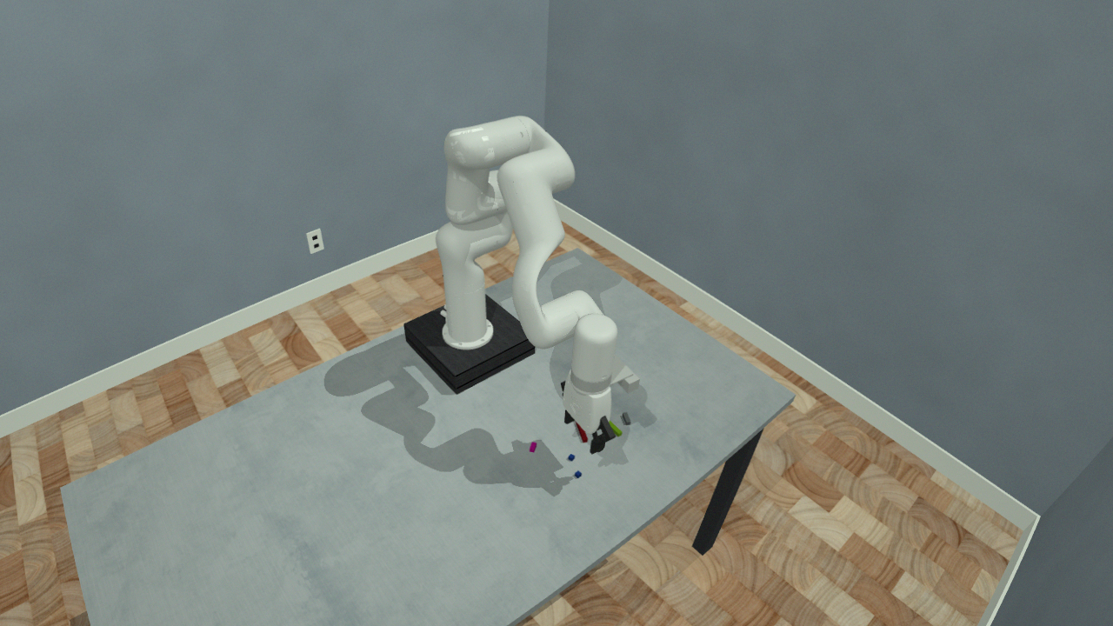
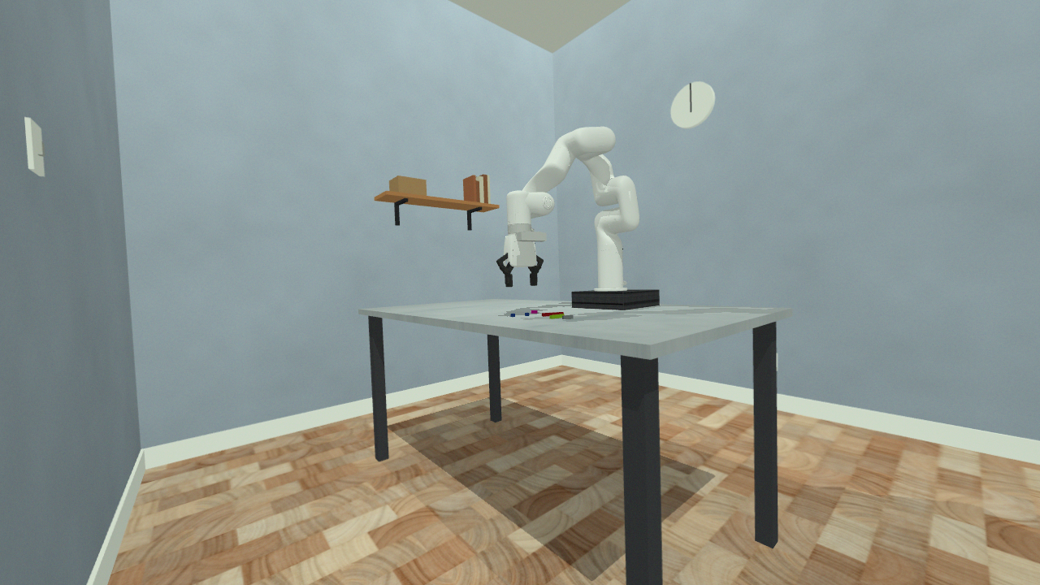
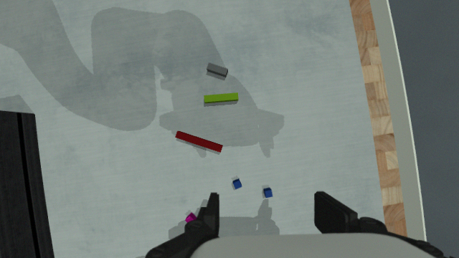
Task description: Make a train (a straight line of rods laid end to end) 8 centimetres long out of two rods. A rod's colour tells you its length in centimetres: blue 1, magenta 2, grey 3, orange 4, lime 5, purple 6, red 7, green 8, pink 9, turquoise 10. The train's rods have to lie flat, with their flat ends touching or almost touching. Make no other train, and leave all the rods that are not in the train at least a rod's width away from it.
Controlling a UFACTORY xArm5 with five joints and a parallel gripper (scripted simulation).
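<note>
My gripper is now 60 mm past the red rod, 70 mm to the right of it and 100 mm above it. The rest, counted from my hand: lime rod 10 mm behind, 130 mm to the left, 100 mm below; magenta rod 100 mm behind, 40 mm to the right, 100 mm below; grey rod 10 mm behind, 170 mm to the left, 100 mm below.
</note>
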